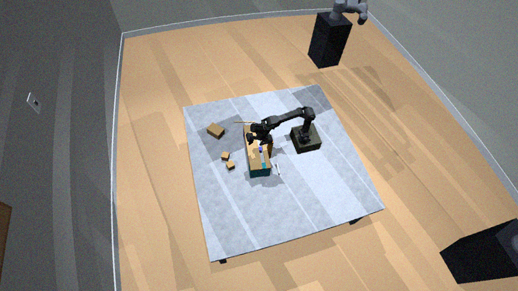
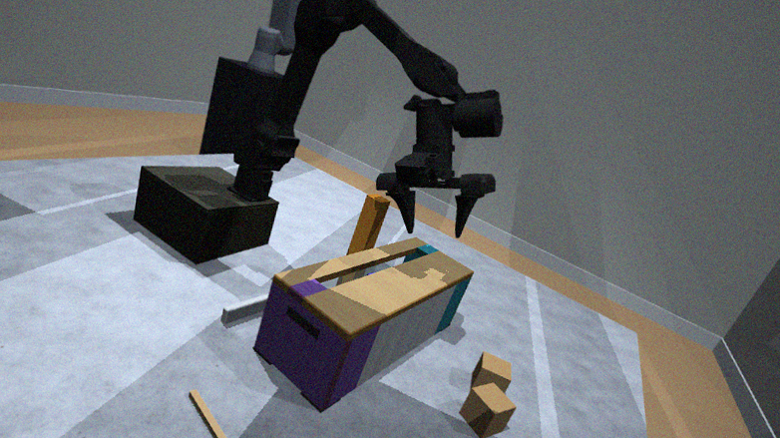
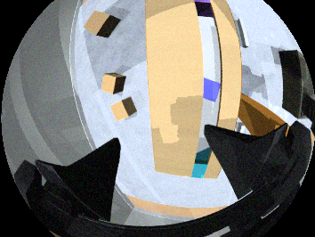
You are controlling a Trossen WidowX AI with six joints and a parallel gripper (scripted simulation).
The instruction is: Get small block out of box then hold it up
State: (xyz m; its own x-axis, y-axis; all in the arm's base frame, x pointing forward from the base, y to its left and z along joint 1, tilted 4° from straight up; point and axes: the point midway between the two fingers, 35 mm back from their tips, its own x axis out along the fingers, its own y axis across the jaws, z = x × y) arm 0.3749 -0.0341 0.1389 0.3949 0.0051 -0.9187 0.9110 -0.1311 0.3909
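Right now the box is 70 mm behind my gripper tip, 30 mm to the right of it and 140 mm below it. The rest, counted from my gripper tip: blue block 50 mm behind, 20 mm to the right, 120 mm below; thin wooden stick 50 mm behind, 360 mm to the right, 200 mm below; orange bar 120 mm behind, 10 mm to the left, 100 mm below.
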